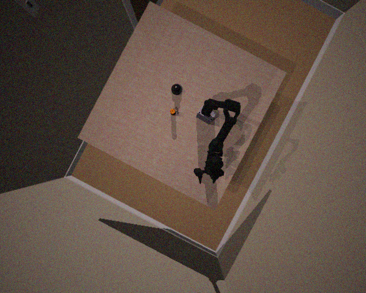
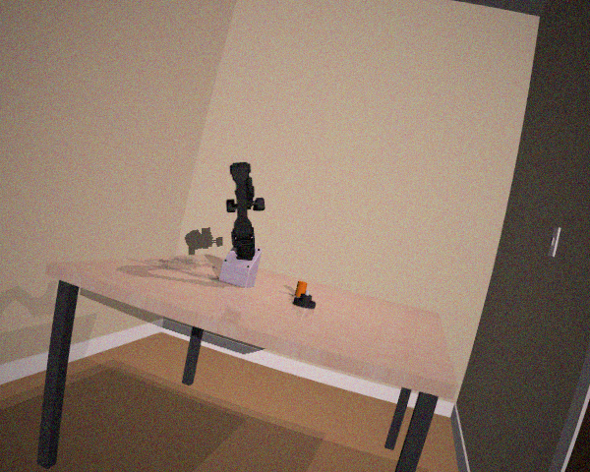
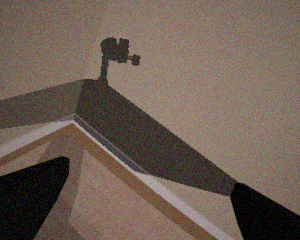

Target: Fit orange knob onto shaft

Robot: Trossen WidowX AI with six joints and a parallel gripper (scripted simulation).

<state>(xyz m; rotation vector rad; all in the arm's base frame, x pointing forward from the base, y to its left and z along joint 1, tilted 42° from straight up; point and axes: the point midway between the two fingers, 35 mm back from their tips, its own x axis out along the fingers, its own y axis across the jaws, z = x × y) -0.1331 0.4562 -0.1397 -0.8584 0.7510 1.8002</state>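
My gripper tip is 410 mm short of the orange knob, 390 mm to the left of it and 250 mm above it. The rest, counted from my gripper tip: dark round pedestal 460 mm ahead, 580 mm to the right, 260 mm below.
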